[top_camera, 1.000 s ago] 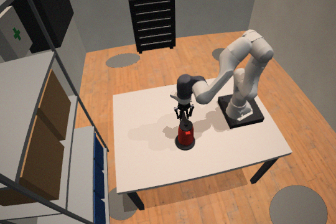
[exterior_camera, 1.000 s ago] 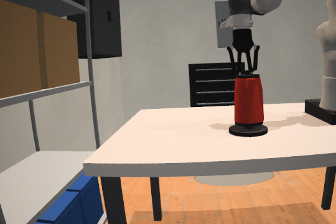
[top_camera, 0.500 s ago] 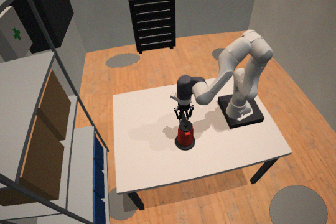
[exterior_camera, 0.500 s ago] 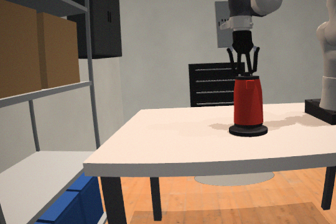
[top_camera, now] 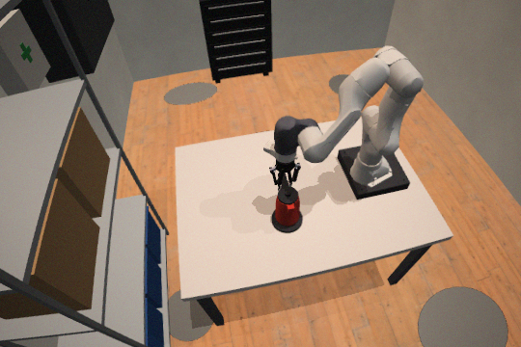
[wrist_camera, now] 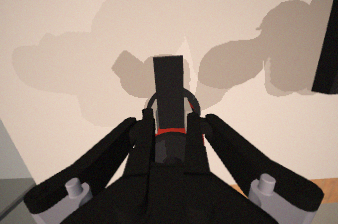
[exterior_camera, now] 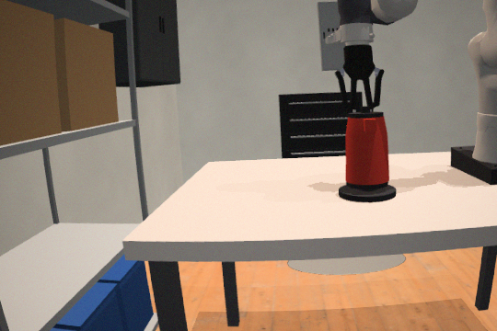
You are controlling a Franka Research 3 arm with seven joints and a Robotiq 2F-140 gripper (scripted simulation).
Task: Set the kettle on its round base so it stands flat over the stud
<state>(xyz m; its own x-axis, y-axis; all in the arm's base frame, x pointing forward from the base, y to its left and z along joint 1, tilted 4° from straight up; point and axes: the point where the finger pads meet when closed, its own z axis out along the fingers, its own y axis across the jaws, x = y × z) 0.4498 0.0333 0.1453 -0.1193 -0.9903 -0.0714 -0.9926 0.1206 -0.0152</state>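
Right now the red kettle is 30 mm to the left of my hand and 60 mm below it. From my hand the other things lie so: black round base (10 mm ahead, 60 mm to the left, 170 mm below).
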